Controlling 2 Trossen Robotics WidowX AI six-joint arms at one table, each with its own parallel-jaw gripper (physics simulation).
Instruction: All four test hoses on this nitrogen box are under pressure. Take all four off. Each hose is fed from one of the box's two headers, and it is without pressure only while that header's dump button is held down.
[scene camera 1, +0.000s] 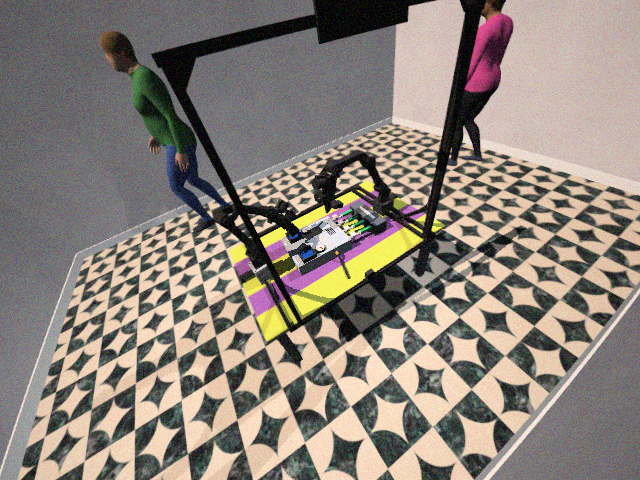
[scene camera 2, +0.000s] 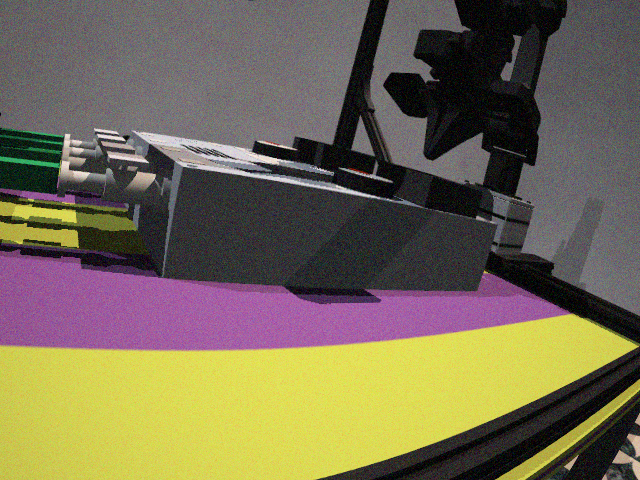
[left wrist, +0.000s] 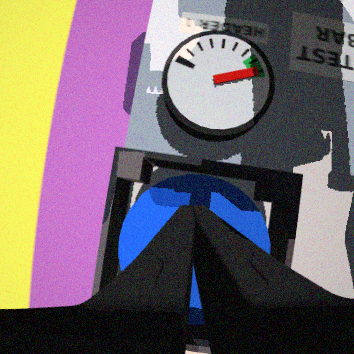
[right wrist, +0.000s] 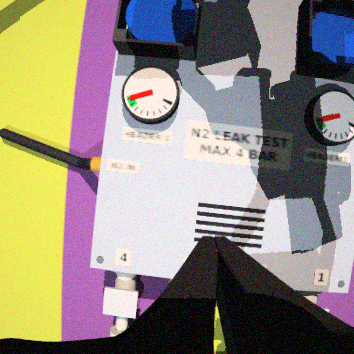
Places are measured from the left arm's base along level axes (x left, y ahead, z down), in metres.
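Pixels of known places: left gripper, fingertip midpoint: (scene camera 2: 427, 157) (left wrist: 190, 216); right gripper, fingertip midpoint: (scene camera 1: 326, 213) (right wrist: 211, 246); left arm's base at its link origin: (scene camera 1: 258, 263) (scene camera 2: 498, 192); right arm's base at its link origin: (scene camera 1: 383, 199).
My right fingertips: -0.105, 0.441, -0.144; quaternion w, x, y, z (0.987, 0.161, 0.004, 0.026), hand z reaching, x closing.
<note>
For each thing: its top centre in the pictures, then the offset to it from my right fingertips, as dx, dy, dz. "pt": a spot on its surface instead.
- blue header 1 button at its top centre: (left wrist: 193, 249) (right wrist: 340, 37) +0.161, -0.169, +0.160
- header 1 gauge at a spot on its surface: (left wrist: 200, 105) pt +0.157, -0.099, +0.161
- header 2 gauge at a spot on its surface: (right wrist: 150, 107) pt -0.039, -0.098, +0.161
- header 2 button at its top centre: (right wrist: 160, 13) (scene camera 1: 307, 253) -0.027, -0.197, +0.160
- coupling 4 at a spot on its surface: (right wrist: 120, 301) pt -0.082, +0.102, +0.179
- dark grey holder at a spot on its surface: (scene camera 1: 376, 219) pt -0.100, +0.287, +0.176
- black supply line at a spot on its surface: (right wrist: 45, 148) (scene camera 1: 343, 266) pt -0.191, -0.074, +0.242
The nitrogen box (scene camera 1: 330, 237) (scene camera 2: 258, 232) (right wrist: 150, 215) lies on the striped table. My left gripper (scene camera 1: 295, 230) (scene camera 2: 430, 155) (left wrist: 190, 216) is shut and empty, over the blue header 1 button (left wrist: 135, 225) (right wrist: 330, 42); contact cannot be told. The header 1 gauge (left wrist: 200, 105) (right wrist: 334, 131) and header 2 gauge (right wrist: 150, 107) both have needles at green. The header 2 button (scene camera 1: 307, 254) (right wrist: 150, 20) is untouched. My right gripper (scene camera 1: 330, 207) (right wrist: 211, 246) is shut and empty, above the box's vent slots. Green hoses (scene camera 1: 363, 228) (scene camera 2: 31, 175) stand at the couplings; coupling 4 (right wrist: 120, 301) shows a white collar.
A dark grey holder (scene camera 1: 376, 219) stands beyond the hoses. A black supply line (scene camera 1: 343, 266) (right wrist: 45, 148) leaves the box's side. Black frame posts (scene camera 1: 439, 170) rise at the table edges. Two people, in green (scene camera 1: 157, 113) and pink (scene camera 1: 488, 56), stand behind.
</note>
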